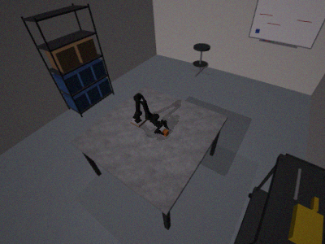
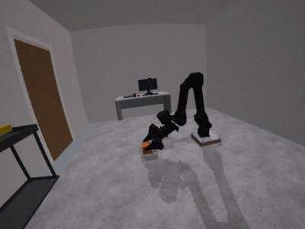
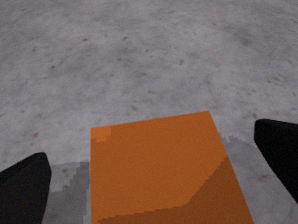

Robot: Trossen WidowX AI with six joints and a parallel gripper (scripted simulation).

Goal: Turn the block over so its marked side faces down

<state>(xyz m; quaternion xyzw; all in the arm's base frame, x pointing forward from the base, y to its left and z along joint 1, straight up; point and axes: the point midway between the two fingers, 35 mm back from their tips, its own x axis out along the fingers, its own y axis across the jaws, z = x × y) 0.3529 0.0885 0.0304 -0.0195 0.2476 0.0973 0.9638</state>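
The orange block is 30 mm behind my gripper tip, 10 mm to the right of it and 20 mm below it.
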